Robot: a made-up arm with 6 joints. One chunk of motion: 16 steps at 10 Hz.
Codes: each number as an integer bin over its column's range. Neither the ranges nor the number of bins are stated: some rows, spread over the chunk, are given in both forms.
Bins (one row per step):
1: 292 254 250 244 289 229
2: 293 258 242 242 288 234
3: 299 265 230 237 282 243
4: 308 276 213 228 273 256
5: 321 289 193 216 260 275
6: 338 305 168 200 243 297
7: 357 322 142 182 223 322
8: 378 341 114 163 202 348
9: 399 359 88 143 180 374
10: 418 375 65 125 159 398
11: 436 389 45 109 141 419
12: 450 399 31 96 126 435
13: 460 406 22 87 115 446
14: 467 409 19 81 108 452
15: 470 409 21 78 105 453
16: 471 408 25 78 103 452
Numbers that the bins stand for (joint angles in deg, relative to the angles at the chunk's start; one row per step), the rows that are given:
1: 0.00 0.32 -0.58 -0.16 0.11 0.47
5: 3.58 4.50 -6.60 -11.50 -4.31 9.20
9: 13.19 12.86 -17.70 -41.07 -16.52 27.99
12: 19.48 17.63 -23.72 -60.11 -24.77 39.57
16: 22.07 18.70 -24.36 -67.40 -28.28 42.80
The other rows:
2: 0.12 0.80 -1.43 -0.97 -0.04 1.42
3: 0.86 1.63 -2.69 -2.99 -0.95 3.13
4: 1.97 2.95 -4.49 -6.64 -2.33 5.59
6: 5.67 6.41 -9.25 -17.98 -6.91 13.38
7: 8.01 8.44 -11.99 -25.27 -9.96 18.12
8: 10.60 10.71 -14.95 -32.97 -13.17 23.06
10: 15.53 14.77 -20.13 -48.36 -19.73 32.55
11: 17.75 16.44 -22.24 -54.85 -22.48 36.54
13: 20.71 18.47 -24.68 -63.76 -26.45 41.66
14: 21.58 18.82 -24.99 -66.19 -27.51 42.80
15: 21.95 18.82 -24.78 -67.40 -27.97 42.99

